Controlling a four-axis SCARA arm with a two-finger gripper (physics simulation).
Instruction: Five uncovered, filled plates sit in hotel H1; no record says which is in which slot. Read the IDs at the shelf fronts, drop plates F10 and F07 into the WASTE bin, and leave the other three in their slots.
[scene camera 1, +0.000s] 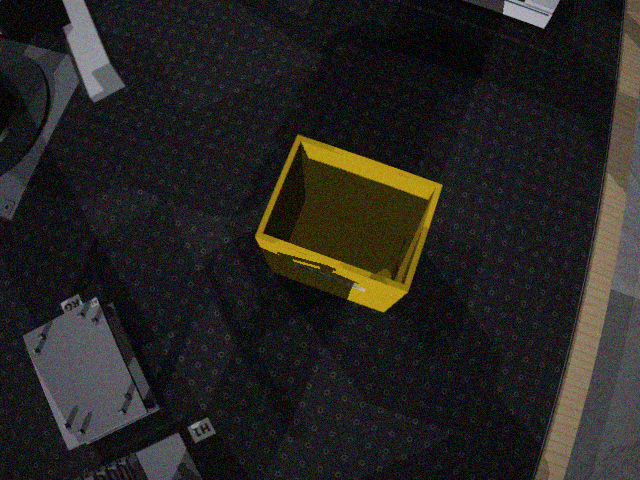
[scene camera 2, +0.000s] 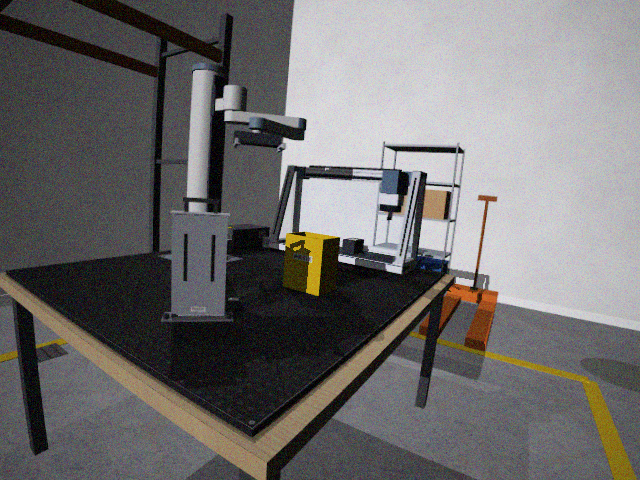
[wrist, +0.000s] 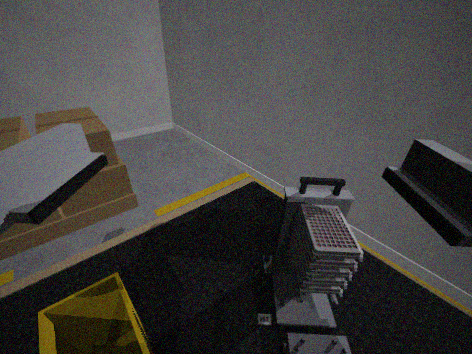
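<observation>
My gripper is open and empty, high above the table; one pale finger shows at the upper left of scene camera 1. Hotel H1 stands at the right in the wrist view, below and beyond the fingers. Its stack shows a top plate with reddish wells and several plate edges under it; their IDs are too small to read. Scene camera 2 shows its grey back panel, which hides the plates. The yellow WASTE bin stands upright; I make out no plate in its visible interior.
A grey pegged stand, labelled RG, sits beside H1's label. A gantry frame stands behind the bin, and a dark box behind the arm's column. Cartons lie beyond the table edge.
</observation>
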